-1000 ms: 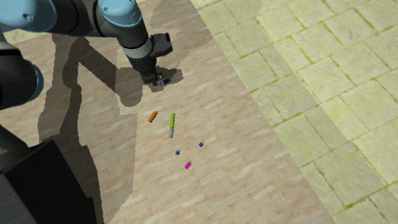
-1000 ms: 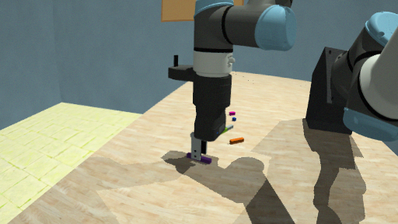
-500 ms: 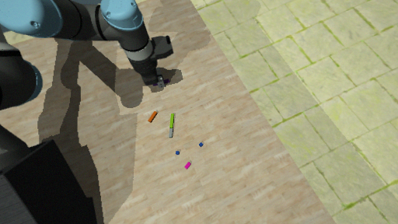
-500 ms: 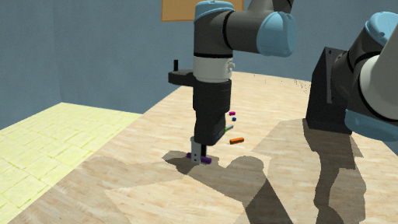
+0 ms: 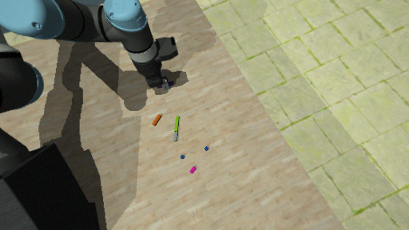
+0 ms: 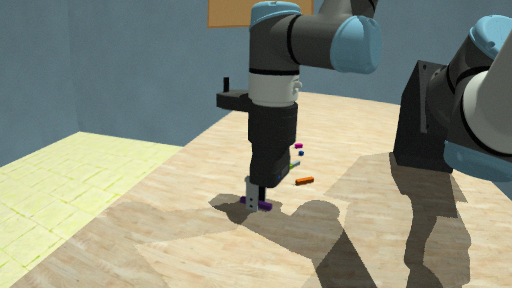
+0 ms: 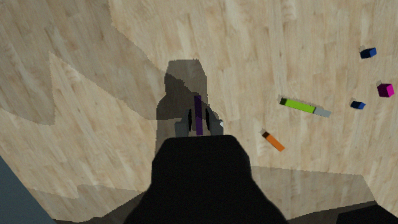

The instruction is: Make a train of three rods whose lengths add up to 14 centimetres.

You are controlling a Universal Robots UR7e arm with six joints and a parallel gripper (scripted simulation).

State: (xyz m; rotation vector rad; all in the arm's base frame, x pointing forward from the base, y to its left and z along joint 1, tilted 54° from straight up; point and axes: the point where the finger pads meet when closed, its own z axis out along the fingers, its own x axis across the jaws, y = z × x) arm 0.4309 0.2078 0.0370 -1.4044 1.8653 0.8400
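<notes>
My gripper is now 10 mm above the purple rod. Also, from my hand: orange rod (110 mm to the right, 80 mm behind, 10 mm below); then grey rod (190 mm to the right, 50 mm behind, 10 mm below); then lime rod (150 mm to the right, 30 mm behind, 10 mm below).
</notes>
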